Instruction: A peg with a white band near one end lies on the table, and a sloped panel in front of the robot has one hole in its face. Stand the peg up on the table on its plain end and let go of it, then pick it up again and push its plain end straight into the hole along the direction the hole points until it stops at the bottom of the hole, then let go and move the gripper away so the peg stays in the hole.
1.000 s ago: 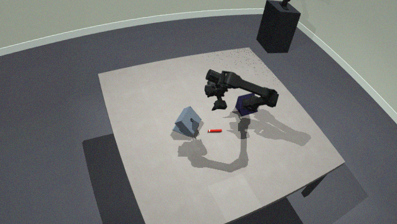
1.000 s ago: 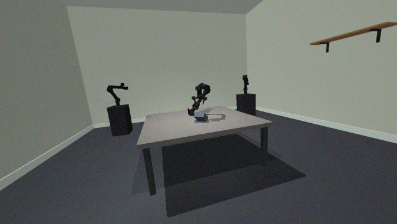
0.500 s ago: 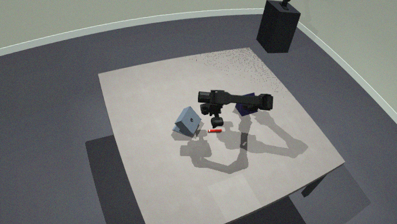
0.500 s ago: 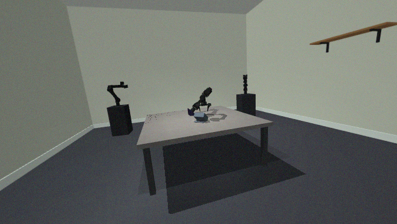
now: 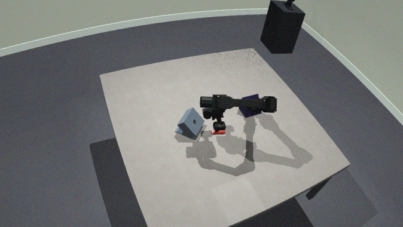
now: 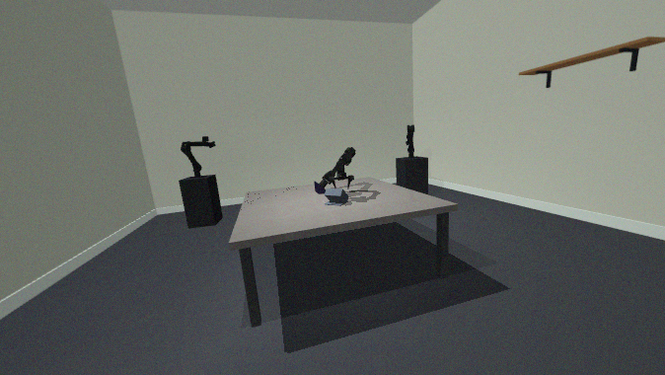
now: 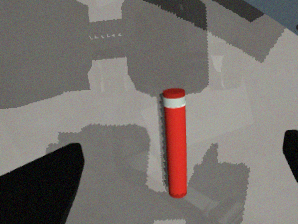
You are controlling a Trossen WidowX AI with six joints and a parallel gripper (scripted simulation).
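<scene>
Right now the red peg is 1 cm behind my gripper tip and 6 cm below it. Round my gripper tip: blue-grey sloped panel 12 cm ahead, 6 cm to the right, 2 cm below.
</scene>
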